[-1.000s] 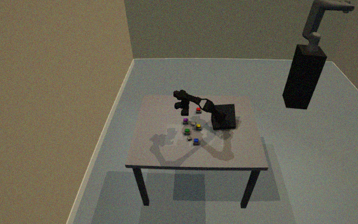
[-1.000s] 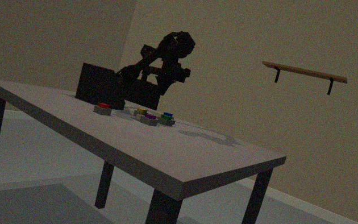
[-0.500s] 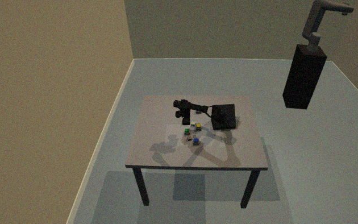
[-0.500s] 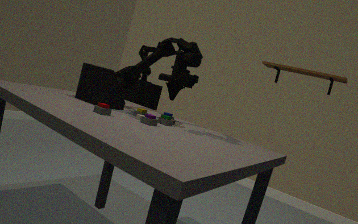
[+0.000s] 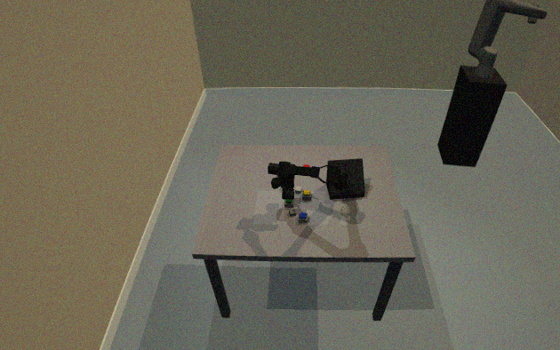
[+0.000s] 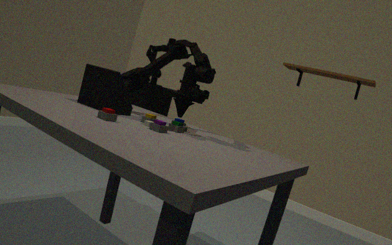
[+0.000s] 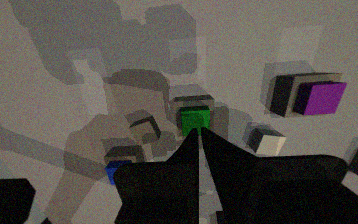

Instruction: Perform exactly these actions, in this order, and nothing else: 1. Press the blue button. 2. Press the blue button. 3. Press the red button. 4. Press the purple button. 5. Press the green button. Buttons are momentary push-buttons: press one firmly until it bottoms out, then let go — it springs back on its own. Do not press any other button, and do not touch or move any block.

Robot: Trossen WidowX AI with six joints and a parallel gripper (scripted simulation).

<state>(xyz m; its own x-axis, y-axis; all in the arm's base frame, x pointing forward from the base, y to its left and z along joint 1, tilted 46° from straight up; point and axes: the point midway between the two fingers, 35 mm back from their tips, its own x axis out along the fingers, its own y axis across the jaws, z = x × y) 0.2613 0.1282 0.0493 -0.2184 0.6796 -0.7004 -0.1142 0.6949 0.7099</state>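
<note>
Right now the green button is 30 mm below my gripper tip. Round my gripper tip: yellow button: 90 mm behind, 70 mm to the right, 30 mm below; then white block: 40 mm behind, 110 mm to the right, 50 mm below; then grey block: 30 mm behind, 70 mm to the left, 50 mm below.
</note>
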